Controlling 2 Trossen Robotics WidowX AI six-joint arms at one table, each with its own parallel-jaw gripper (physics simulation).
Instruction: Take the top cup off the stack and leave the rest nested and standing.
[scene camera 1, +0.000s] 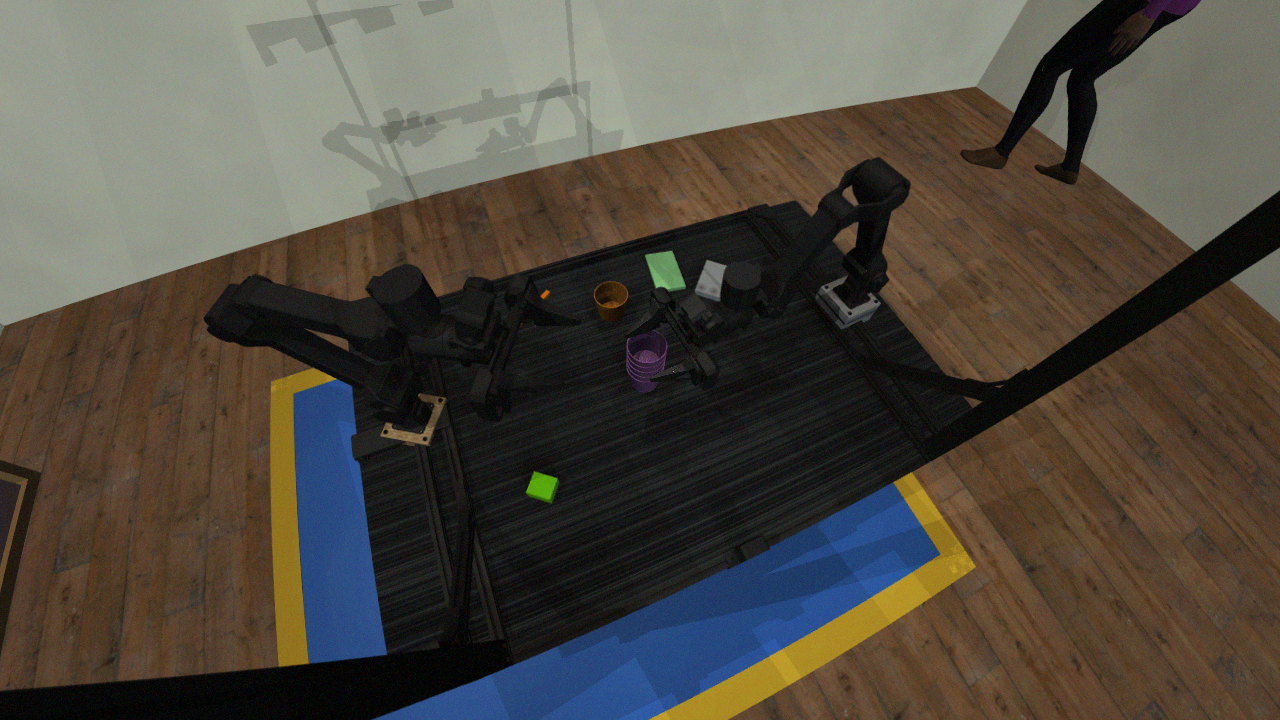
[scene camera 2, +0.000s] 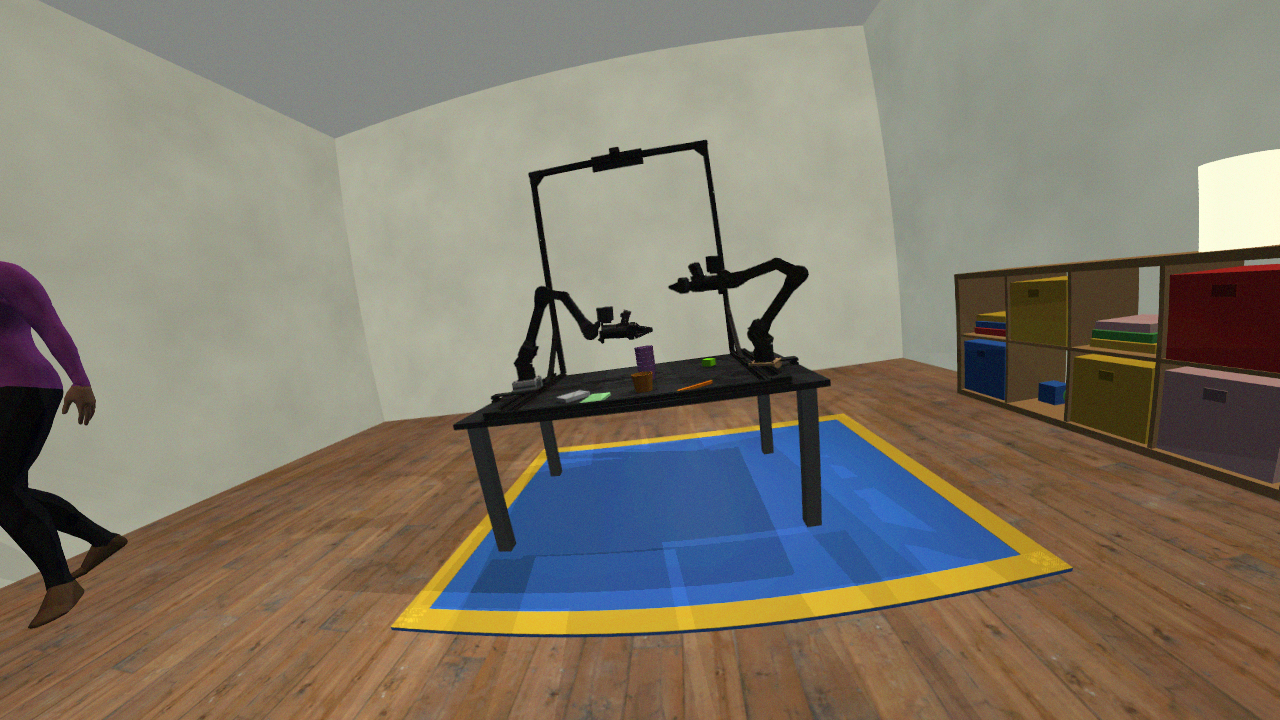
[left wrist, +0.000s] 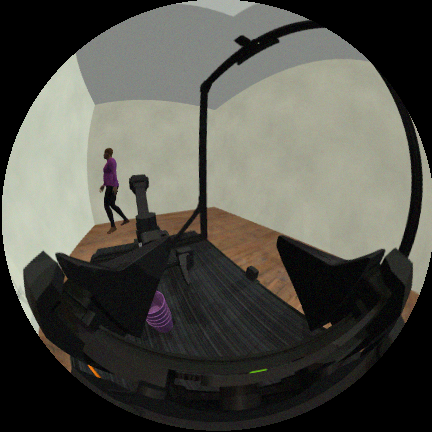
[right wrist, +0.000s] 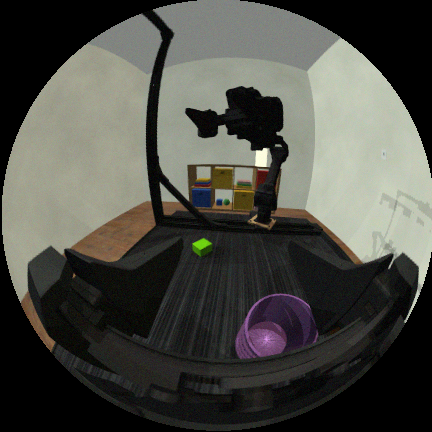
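Pixels of known places: left gripper, between the fingertips: (scene camera 1: 572, 351) (scene camera 2: 674, 286) (left wrist: 224, 241) (right wrist: 204, 101); right gripper, between the fingertips: (scene camera 1: 637, 357) (scene camera 2: 652, 329) (left wrist: 167, 292) (right wrist: 237, 244); left arm's base, origin of its link: (scene camera 1: 413, 416) (scene camera 2: 765, 360) (right wrist: 262, 219); right arm's base, origin of its link: (scene camera 1: 851, 294) (scene camera 2: 526, 379).
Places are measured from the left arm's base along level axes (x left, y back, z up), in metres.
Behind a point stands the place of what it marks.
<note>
A stack of nested purple cups (scene camera 1: 645, 362) @[z 0.103, x 0.132, y -0.431 m] (scene camera 2: 644, 360) (left wrist: 161, 316) (right wrist: 267, 337) @[z 0.046, x 0.168, y -0.425 m] stands upright on the black table (scene camera 1: 680, 465) @[z -0.029, x -0.002, y -0.522 m], its open mouth up. Several rims show down its side. My right gripper (scene camera 1: 642, 355) @[z 0.165, x 0.102, y -0.419 m] (scene camera 2: 650, 330) @[z 0.165, x 0.102, y -0.419 m] (right wrist: 237, 244) @[z 0.165, x 0.102, y -0.419 m] is open and empty, a little above the stack's top. In the right wrist view the stack's mouth is low between the fingers, nearer the finger at the picture's right, which hides a bit beside it. My left gripper (scene camera 1: 570, 353) @[z 0.324, x 0.000, y -0.350 m] (scene camera 2: 671, 286) @[z 0.324, x 0.000, y -0.350 m] (left wrist: 224, 241) @[z 0.324, x 0.000, y -0.350 m] is open and empty, higher and apart from the stack.
An orange-brown cup (scene camera 1: 610, 302) @[z -0.027, x 0.357, y -0.323 m] (scene camera 2: 641, 382) @[z 0.007, x 0.364, y -0.314 m] stands near the stack. A light green pad (scene camera 1: 665, 271) @[z -0.019, x 0.468, y -0.438 m] (scene camera 2: 595, 397) @[z -0.019, x 0.471, y -0.436 m] and a grey-white pad (scene camera 1: 712, 280) @[z -0.014, x 0.454, y -0.552 m] (scene camera 2: 572, 395) @[z -0.014, x 0.475, y -0.546 m] lie beyond it. A bright green block (scene camera 1: 542, 487) @[z -0.001, x -0.090, y -0.282 m] (scene camera 2: 708, 362) @[z -0.012, x -0.066, y -0.270 m] (right wrist: 202, 247) @[z -0.001, x -0.070, y -0.293 m] and an orange stick (scene camera 1: 545, 293) @[z -0.019, x 0.352, y -0.171 m] (scene camera 2: 694, 385) @[z -0.019, x 0.300, y -0.146 m] also lie there.
</note>
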